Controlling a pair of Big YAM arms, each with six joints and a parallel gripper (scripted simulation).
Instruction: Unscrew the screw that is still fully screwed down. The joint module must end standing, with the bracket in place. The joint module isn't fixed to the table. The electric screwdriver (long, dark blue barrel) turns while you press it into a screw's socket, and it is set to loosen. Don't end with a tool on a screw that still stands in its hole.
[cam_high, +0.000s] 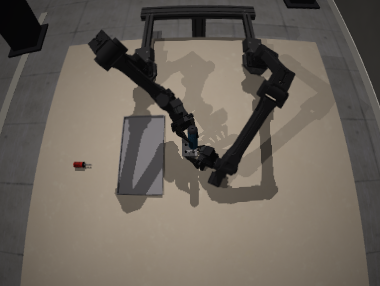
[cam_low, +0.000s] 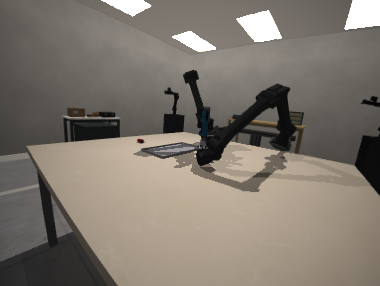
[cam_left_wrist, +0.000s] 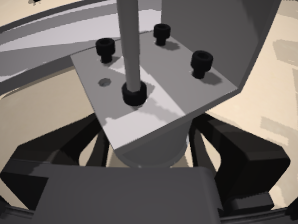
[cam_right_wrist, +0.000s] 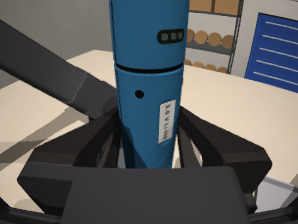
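Right now my left hand is 10 mm below the joint module. Round my left hand: grey bracket: 50 mm above; flat grey tray: 240 mm to the right, 30 mm behind, 20 mm below; red-handled tool: 550 mm to the right, 10 mm below.
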